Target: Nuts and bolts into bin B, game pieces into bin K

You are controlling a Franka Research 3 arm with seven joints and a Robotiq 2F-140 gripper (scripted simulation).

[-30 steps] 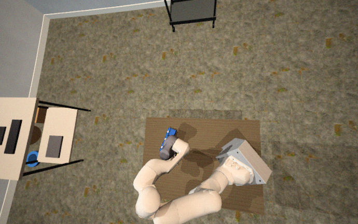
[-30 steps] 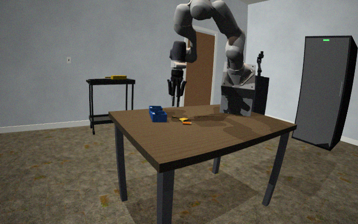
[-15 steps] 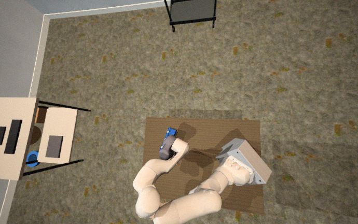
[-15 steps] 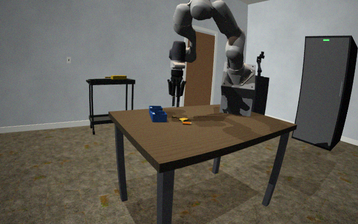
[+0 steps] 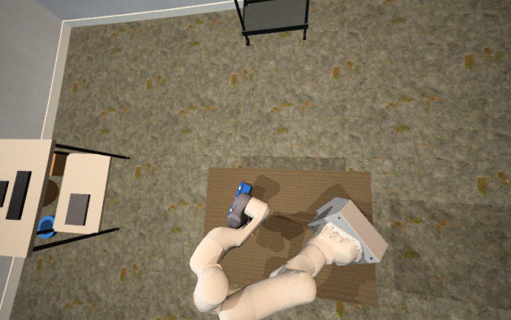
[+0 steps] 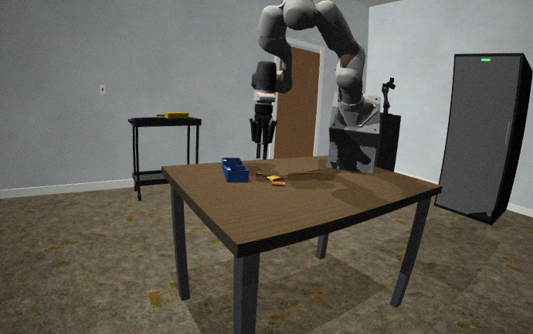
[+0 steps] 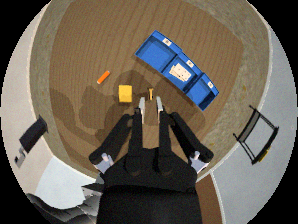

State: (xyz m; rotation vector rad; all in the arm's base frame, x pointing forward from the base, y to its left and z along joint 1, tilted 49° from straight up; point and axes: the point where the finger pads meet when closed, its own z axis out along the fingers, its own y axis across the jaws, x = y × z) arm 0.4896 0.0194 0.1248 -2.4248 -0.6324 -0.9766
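My gripper is now 10 cm above the thin tan bolt. From my hand the other things lie so: yellow block 10 cm below, 6 cm to the left, 5 cm behind; pale beige piece 11 cm ahead, 9 cm below, 3 cm to the right; orange piece 15 cm to the left, 10 cm below, 4 cm behind.
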